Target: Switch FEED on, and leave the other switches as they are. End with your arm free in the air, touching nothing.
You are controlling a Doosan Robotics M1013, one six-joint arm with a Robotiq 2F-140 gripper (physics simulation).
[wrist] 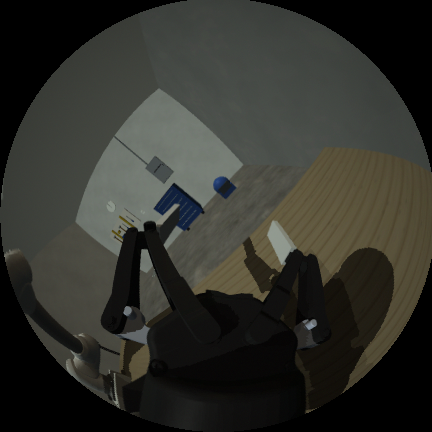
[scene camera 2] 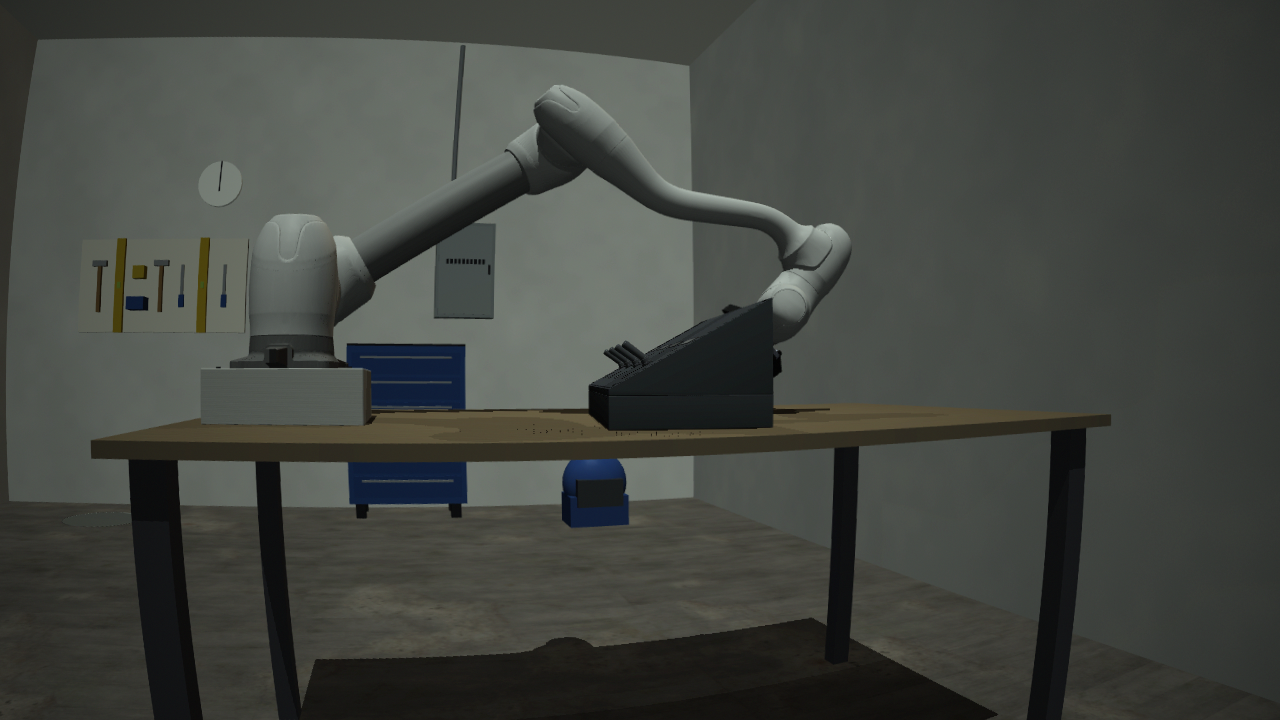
Labels:
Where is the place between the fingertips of the gripper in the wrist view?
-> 225, 220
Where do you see a dark sloped console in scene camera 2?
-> At 718, 374

